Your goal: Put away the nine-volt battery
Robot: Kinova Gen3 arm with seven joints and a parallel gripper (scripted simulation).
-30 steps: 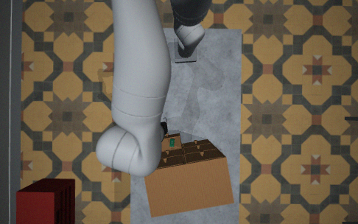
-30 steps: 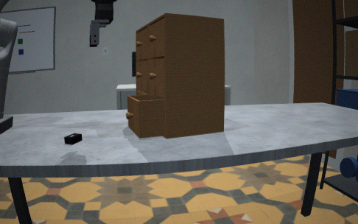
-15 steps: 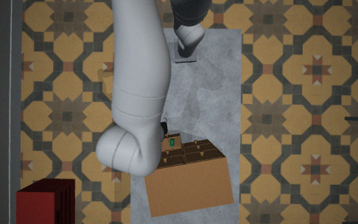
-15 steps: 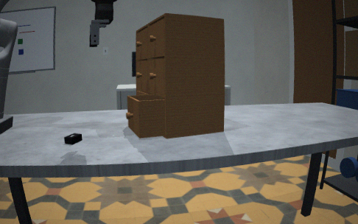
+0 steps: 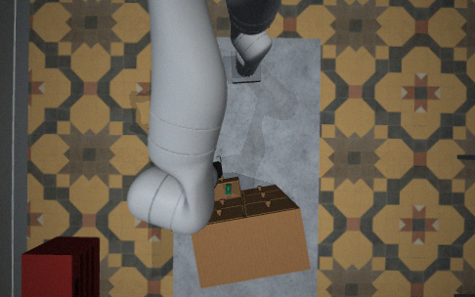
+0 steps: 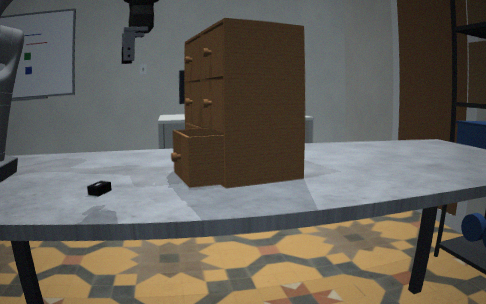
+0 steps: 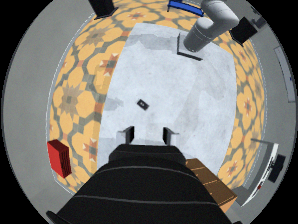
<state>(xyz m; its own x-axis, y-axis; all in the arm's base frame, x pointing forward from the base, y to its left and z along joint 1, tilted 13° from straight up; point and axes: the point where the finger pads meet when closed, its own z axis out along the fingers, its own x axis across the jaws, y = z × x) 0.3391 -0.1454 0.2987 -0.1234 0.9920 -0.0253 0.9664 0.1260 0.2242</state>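
Now: hand 26 cm above the black nine-volt battery, 6 cm past it and 3 cm to the left of it. Round my hand: green nine-volt battery (25 cm below, 16 cm ahead, 4 cm to the left).
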